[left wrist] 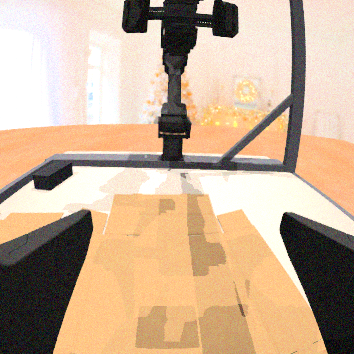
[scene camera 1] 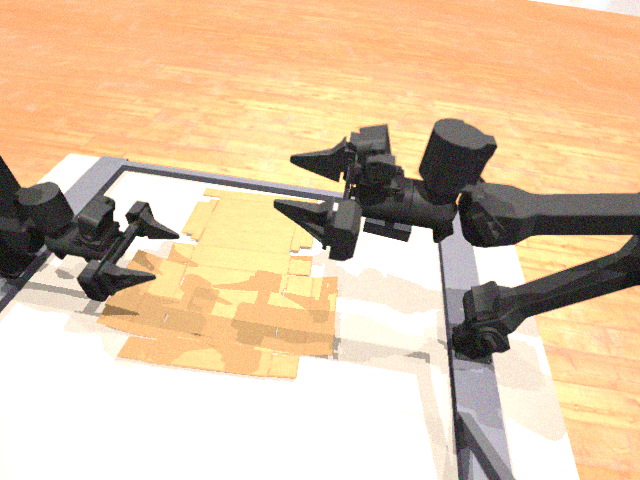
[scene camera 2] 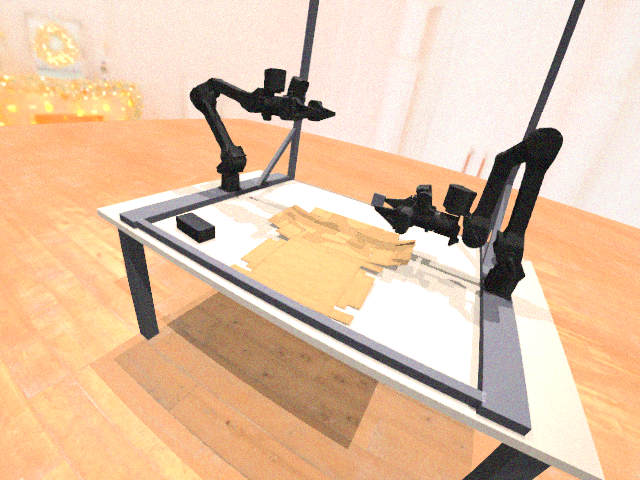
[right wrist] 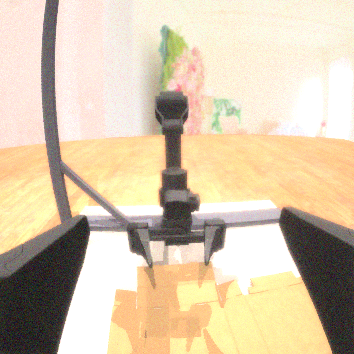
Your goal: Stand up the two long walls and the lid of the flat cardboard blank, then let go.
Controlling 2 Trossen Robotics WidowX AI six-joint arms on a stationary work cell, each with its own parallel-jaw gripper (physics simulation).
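Where they show: left gripper, fingertip midpoint: [left wrist: 190, 222] [scene camera 1: 168, 255] [scene camera 2: 379, 203] [right wrist: 178, 265]; right gripper, fingertip midpoint: [scene camera 1: 282, 179] [scene camera 2: 328, 113] [right wrist: 186, 222]; left arm's base, link origin: [scene camera 1: 13, 264] [scene camera 2: 497, 290]; right arm's base, link origin: [left wrist: 171, 157] [scene camera 1: 471, 345] [scene camera 2: 229, 188].
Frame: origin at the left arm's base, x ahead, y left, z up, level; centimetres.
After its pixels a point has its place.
The tan cardboard blank [scene camera 1: 242, 227] {x 41.5, y 21.3, z -1.1 cm} [scene camera 2: 305, 268] {x 43.8, y 23.5, z -1.2 cm} [left wrist: 165, 285] {x 45.2, y 1.1, z -1.8 cm} [right wrist: 270, 320] {x 41.8, y 17.3, z -0.8 cm} lies spread out and mostly flat on the white table. No long wall or lid stands upright. Some side flaps at the near part look slightly raised in scene camera 1. My left gripper [scene camera 1: 166, 256] {x 36.3, y 0.1, z 11.8 cm} [scene camera 2: 375, 204] {x 36.3, y 0.1, z 11.8 cm} [left wrist: 190, 222] {x 36.3, y 0.1, z 11.8 cm} [right wrist: 178, 265] {x 36.3, y 0.1, z 11.8 cm} is open and empty, low above the blank's left side in scene camera 1. My right gripper [scene camera 1: 283, 180] {x 56.3, y -0.1, z 31.6 cm} [scene camera 2: 333, 113] {x 56.3, y -0.1, z 31.6 cm} [left wrist: 180, 17] is open and empty, high above the table. Shadows of the arms partly hide the crease lines.
A black box [scene camera 1: 386, 229] {x 74.8, y 26.4, z 0.6 cm} [scene camera 2: 195, 227] {x 72.2, y 31.2, z 1.6 cm} [left wrist: 52, 175] {x 71.2, y 26.8, z 1.0 cm} lies beyond the blank, partly behind the right gripper in scene camera 1. Grey frame rails [scene camera 1: 467, 382] {x 89.9, y -7.3, z 0.1 cm} [scene camera 2: 330, 330] edge the white table [scene camera 1: 258, 428] {x 56.7, y -19.9, z -1.9 cm} [scene camera 2: 418, 330] {x 15.8, y 26.0, z -1.9 cm}. An upright post [left wrist: 296, 75] {x 87.5, y -34.9, z 27.3 cm} [right wrist: 50, 100] {x 4.0, y -34.7, z 40.0 cm} stands at a corner.
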